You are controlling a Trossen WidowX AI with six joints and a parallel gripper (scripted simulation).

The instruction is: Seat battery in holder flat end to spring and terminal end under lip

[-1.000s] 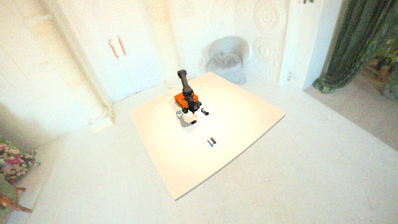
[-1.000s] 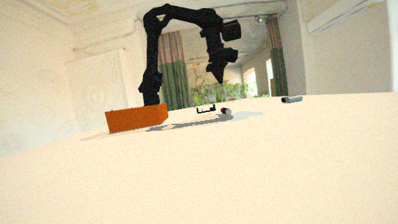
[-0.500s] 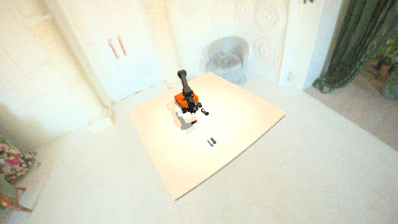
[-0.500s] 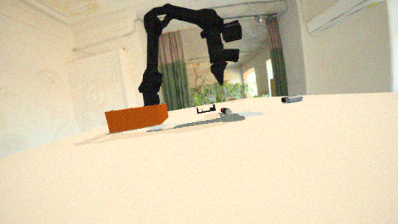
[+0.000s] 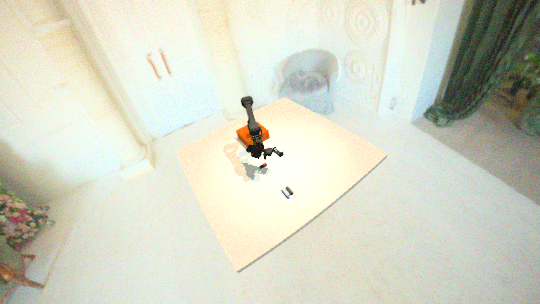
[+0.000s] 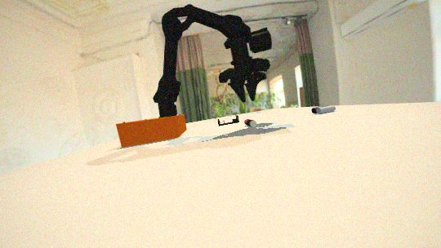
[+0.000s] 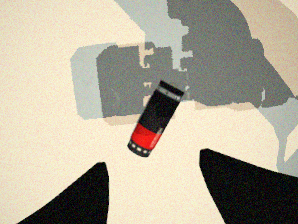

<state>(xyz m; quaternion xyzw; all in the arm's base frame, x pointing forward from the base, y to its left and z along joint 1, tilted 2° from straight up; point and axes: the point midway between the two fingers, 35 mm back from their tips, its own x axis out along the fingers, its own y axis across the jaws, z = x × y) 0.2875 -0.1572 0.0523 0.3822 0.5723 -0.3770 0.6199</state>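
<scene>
Right now the battery is 7 cm below my gripper tip and 1 cm behind it.
</scene>
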